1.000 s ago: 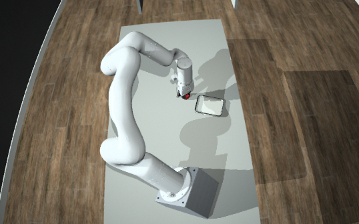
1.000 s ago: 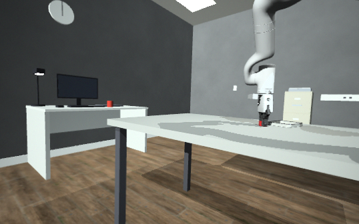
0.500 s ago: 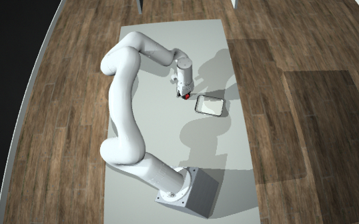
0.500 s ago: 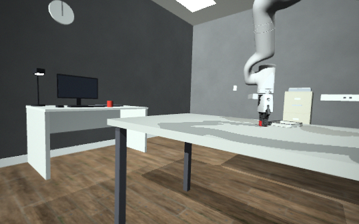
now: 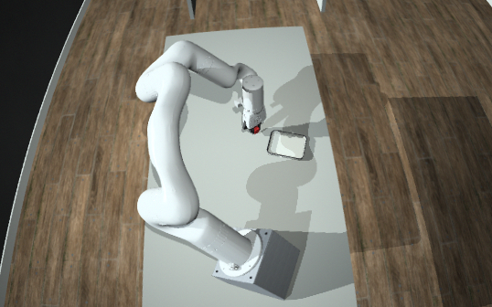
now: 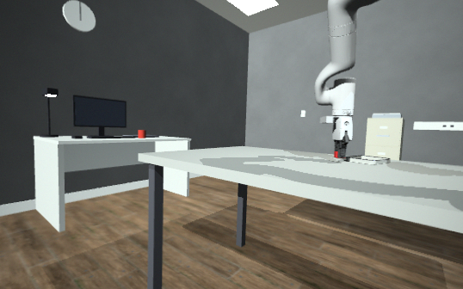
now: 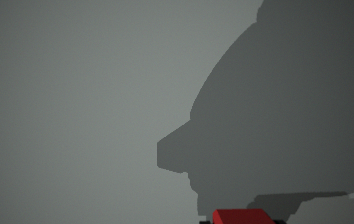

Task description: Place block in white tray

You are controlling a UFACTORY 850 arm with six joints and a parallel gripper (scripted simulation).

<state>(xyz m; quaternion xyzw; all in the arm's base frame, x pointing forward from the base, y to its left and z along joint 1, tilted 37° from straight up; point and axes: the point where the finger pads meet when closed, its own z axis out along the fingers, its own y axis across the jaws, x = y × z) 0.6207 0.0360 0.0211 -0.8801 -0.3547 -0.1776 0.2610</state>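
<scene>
Now: the white tray 50 mm behind my hand, 160 mm to the right of it and 30 mm below it. Also, from my hand: red block: 10 mm below.
</scene>
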